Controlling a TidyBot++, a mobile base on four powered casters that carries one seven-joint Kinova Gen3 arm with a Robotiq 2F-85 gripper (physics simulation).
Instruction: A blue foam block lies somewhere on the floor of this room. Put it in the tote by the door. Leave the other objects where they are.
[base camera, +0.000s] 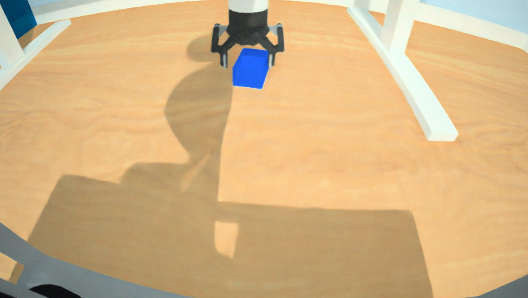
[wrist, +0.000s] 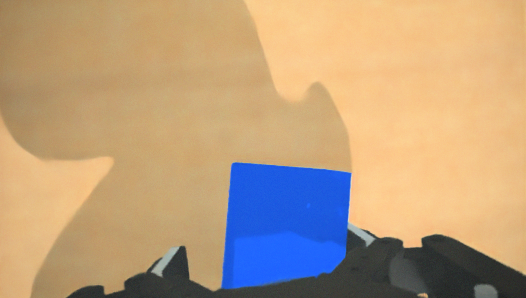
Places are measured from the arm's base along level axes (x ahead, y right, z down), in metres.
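Pixels of known places: gripper, between the fingertips: (base camera: 247, 66) (wrist: 263, 251).
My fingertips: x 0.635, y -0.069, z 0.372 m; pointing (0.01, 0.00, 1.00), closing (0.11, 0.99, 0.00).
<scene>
Behind a point stands the place of what it marks.
The blue foam block (base camera: 250, 74) @(x 0.592, y -0.057, z 0.364 m) (wrist: 287, 202) @(x 0.665, y -0.058, z 0.352 m) lies on the wooden floor, near the top centre in the base camera view and at the lower centre in the wrist view. My gripper (base camera: 247, 60) @(x 0.635, y -0.069, z 0.372 m) (wrist: 263, 251) @(x 0.635, y -0.069, z 0.372 m) is open and low over the block, with its fingers on either side of it. The block is off-centre: its side is right at the right finger, while a clear gap shows to the left finger. I cannot tell if the right finger touches it. The block's near end is hidden by the gripper body in the wrist view. The tote does not show.
A white table leg with a long foot (base camera: 422, 102) @(x 0.588, y 0.327, z 0.372 m) stands to the right of the block. Another white foot (base camera: 35, 49) @(x 0.800, y -0.887, z 0.376 m) is at the upper left, with a dark blue panel (base camera: 21, 19) @(x 1.043, y -1.202, z 0.330 m) behind it. A white skirting runs along the back wall. The robot's shadow falls across the floor.
</scene>
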